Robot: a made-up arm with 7 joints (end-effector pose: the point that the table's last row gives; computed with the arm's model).
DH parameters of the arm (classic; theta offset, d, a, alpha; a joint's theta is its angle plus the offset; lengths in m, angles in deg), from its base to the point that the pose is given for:
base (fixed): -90 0.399 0.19 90
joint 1: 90 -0.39 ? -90
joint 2: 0 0.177 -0.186 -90
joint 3: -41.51 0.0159 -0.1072 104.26
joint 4: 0 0.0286 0.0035 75.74
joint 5: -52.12 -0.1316 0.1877 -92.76
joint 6: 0 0.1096 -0.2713 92.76
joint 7: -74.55 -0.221 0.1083 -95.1
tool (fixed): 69.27 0.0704 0 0
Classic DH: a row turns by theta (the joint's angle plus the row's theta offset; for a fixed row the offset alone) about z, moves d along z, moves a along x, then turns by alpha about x.
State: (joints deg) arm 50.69 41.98 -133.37 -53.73 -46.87 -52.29 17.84
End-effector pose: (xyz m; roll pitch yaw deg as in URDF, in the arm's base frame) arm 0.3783 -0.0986 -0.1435 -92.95 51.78 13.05
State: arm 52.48 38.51 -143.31 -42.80 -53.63 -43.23 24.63
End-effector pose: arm 0.4384 -0.1927 -0.1170 -127.58 48.82 0.95
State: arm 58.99 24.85 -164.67 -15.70 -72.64 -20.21 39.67
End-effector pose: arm 0.6416 -0.2455 0.0075 176.91 26.81 0.55
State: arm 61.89 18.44 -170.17 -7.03 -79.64 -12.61 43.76
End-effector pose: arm 0.6957 -0.2108 0.0436 166.00 19.25 7.22
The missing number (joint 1, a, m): 0.141
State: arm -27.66 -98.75 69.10 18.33 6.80 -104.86 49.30
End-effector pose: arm 0.3925 -0.4846 0.7982 100.04 49.11 -110.63
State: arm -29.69 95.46 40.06 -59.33 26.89 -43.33 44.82
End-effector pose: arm 0.5690 -0.1541 0.5619 -16.38 12.88 -46.86
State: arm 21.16 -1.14 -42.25 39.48 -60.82 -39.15 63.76
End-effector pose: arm 0.7738 -0.2380 0.5985 -54.92 -69.50 -64.55
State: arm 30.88 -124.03 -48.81 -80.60 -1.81 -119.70 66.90
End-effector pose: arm 0.4129 -0.0972 0.1054 -122.66 4.40 -99.60
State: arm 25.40 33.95 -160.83 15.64 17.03 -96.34 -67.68
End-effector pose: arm 0.5818 -0.1050 -0.1809 91.30 78.64 -136.95
